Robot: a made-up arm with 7 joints.
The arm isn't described. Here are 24 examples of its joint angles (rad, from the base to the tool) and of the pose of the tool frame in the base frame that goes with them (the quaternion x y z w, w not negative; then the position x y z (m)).
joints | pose
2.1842 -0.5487 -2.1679 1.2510 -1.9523 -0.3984 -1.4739 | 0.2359 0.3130 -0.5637 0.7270 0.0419 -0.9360 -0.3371
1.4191 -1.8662 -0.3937 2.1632 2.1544 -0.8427 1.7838 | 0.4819 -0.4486 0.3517 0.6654 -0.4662 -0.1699 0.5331
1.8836 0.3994 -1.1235 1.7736 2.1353 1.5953 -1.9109 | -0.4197 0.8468 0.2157 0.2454 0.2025 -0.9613 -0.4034
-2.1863 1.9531 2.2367 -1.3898 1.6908 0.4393 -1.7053 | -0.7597 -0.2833 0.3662 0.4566 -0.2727 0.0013 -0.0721
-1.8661 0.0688 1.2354 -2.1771 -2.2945 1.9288 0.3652 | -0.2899 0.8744 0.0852 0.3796 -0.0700 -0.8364 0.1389
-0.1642 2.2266 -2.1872 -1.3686 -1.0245 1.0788 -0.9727 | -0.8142 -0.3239 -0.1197 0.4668 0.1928 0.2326 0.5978
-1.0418 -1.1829 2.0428 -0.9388 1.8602 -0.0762 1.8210 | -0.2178 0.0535 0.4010 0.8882 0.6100 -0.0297 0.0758
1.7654 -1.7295 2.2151 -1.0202 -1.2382 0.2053 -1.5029 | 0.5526 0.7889 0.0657 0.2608 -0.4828 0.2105 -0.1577
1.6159 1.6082 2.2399 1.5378 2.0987 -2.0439 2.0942 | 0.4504 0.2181 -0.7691 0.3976 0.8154 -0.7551 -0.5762
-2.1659 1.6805 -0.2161 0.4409 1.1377 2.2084 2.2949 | -0.0617 0.8124 -0.0657 0.5761 -0.8468 -0.4654 -0.8286
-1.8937 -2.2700 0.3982 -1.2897 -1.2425 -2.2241 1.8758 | 0.0664 -0.6462 -0.3384 0.6808 0.3234 0.0769 0.5849
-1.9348 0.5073 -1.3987 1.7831 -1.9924 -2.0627 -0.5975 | 0.0359 -0.9585 -0.1147 0.2586 -0.6568 -0.3946 0.1234
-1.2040 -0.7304 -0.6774 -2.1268 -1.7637 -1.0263 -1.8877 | 0.0283 0.1818 -0.9487 0.2571 -0.0611 -0.9270 -0.3118
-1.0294 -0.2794 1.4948 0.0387 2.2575 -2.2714 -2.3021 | -0.7112 -0.4420 -0.4921 0.2380 0.7103 -0.6165 0.5360
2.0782 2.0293 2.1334 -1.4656 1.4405 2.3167 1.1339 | -0.3100 0.4406 -0.3478 0.7674 0.1629 -0.4933 -0.6509
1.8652 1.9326 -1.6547 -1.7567 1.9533 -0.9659 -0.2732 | 0.4311 -0.6523 0.5591 0.2757 -0.0524 -0.1510 0.2616
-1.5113 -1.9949 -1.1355 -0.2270 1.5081 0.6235 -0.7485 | 0.0836 0.3639 0.8878 0.2692 0.0089 0.0748 -0.1673
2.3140 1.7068 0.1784 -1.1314 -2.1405 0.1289 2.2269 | -0.0987 0.8668 0.3230 0.3669 0.2113 -0.3920 -0.4833
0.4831 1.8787 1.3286 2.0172 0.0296 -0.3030 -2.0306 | 0.2044 0.3172 -0.5955 0.7093 0.4299 -0.4838 0.2745
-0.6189 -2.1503 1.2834 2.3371 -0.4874 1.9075 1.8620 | -0.4178 0.7010 0.1760 0.5505 -0.0301 -0.2721 -0.4062
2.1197 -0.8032 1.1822 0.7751 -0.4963 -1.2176 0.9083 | -0.1942 0.3296 -0.7438 0.5481 -0.3431 -0.9665 -0.0020
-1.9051 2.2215 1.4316 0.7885 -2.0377 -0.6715 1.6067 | 0.9462 0.2778 0.1028 0.1303 -0.1955 -0.1329 0.0048
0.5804 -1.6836 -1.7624 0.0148 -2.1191 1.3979 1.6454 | 0.2531 0.2715 0.5237 0.7668 -0.1936 -0.0084 -0.4714
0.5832 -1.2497 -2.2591 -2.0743 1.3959 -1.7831 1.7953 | 0.3491 0.0264 -0.2870 0.8917 0.4908 -0.4831 -0.1152
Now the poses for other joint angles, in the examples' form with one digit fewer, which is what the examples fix.
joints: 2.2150 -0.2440 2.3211 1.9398 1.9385 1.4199 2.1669
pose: -0.361 -0.882 0.221 0.208 -0.522 -0.424 0.294
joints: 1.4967 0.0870 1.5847 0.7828 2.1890 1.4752 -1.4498
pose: 0.341 0.159 -0.201 0.905 0.243 -1.081 -0.181
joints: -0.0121 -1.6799 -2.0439 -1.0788 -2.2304 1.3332 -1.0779
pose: 0.554 -0.486 -0.088 0.670 0.142 -0.709 -0.155
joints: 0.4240 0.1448 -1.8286 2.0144 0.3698 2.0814 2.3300
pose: 0.287 0.192 -0.349 0.871 0.545 -0.936 -0.198
